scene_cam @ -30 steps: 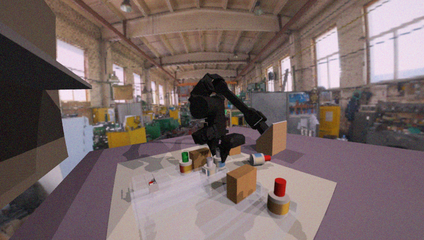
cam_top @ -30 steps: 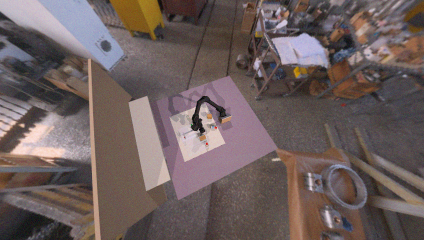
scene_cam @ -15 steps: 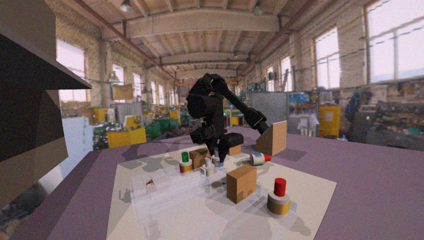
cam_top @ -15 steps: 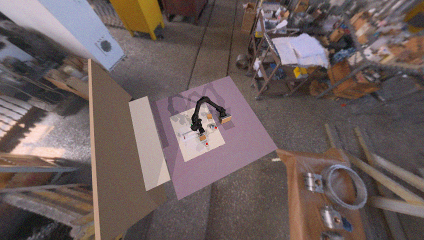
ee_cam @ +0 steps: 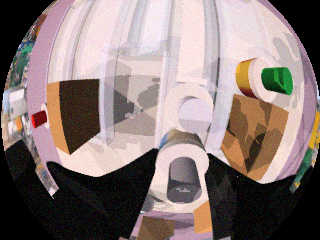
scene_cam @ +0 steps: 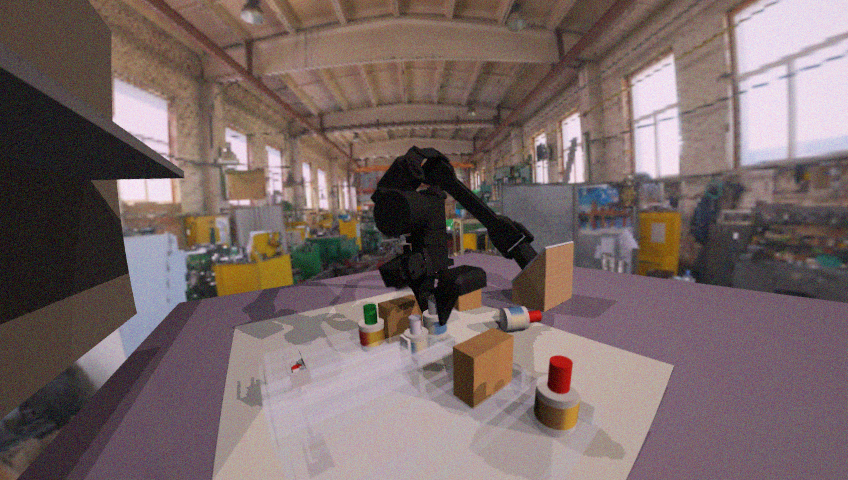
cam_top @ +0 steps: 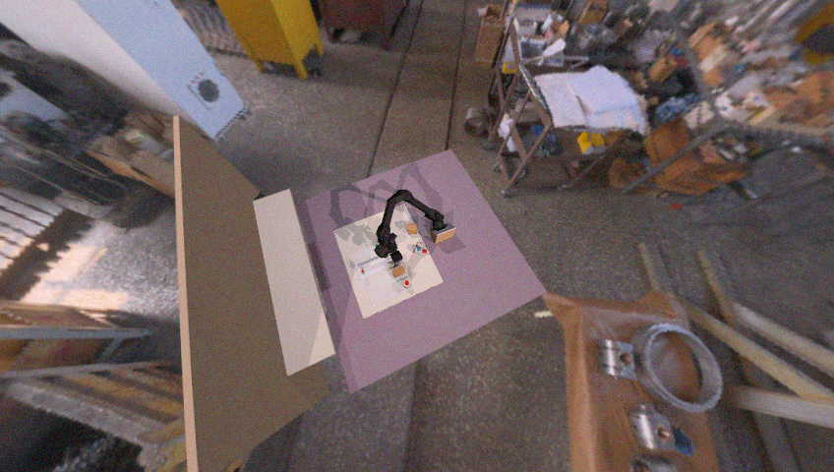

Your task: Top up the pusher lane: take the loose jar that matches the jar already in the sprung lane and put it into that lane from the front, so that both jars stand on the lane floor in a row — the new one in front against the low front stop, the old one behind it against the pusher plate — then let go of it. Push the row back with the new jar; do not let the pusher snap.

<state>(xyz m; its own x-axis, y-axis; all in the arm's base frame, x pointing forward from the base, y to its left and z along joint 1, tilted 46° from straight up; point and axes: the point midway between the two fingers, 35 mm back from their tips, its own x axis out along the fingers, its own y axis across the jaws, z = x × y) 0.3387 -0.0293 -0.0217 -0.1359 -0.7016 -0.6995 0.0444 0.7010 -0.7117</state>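
Right now the clear sprung lane is 15 cm ahead of my gripper tip, 2 cm to the left of it and 3 cm below it. The rest, counted from my gripper tip: red mark (23 cm ahead, 2 cm to the left, 2 cm above).
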